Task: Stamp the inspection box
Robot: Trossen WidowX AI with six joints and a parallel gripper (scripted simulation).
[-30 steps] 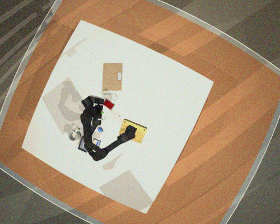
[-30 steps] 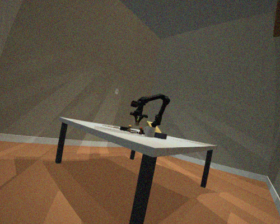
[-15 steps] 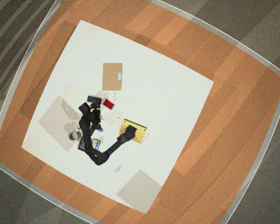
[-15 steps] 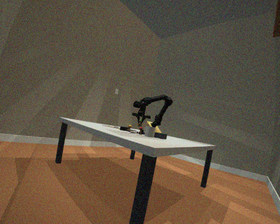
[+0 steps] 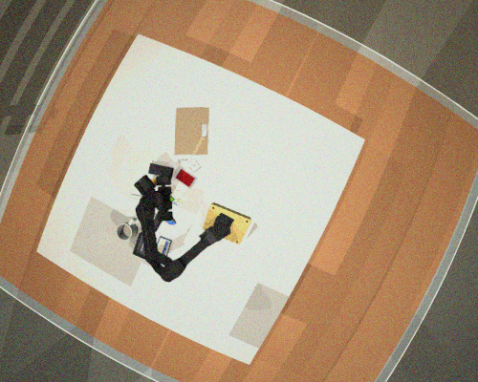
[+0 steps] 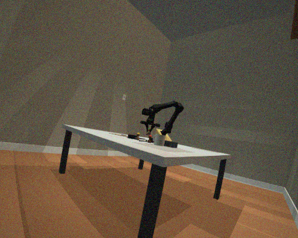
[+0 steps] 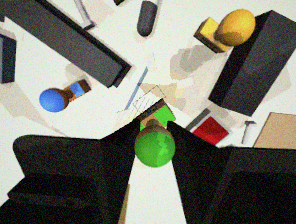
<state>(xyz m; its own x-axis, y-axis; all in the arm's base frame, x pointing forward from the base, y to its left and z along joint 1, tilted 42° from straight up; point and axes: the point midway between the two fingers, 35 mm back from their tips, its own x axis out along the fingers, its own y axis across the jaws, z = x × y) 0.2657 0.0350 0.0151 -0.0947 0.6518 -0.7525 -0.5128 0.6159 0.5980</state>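
My gripper tip is now 90 mm above the lined paper slip. Also, from my gripper tip: yellow-knobbed stamp (110 mm ahead, 20 mm to the right, 60 mm below); then blue-knobbed stamp (50 mm behind, 100 mm to the left, 60 mm below); then red ink pad (10 mm behind, 110 mm to the right, 80 mm below).
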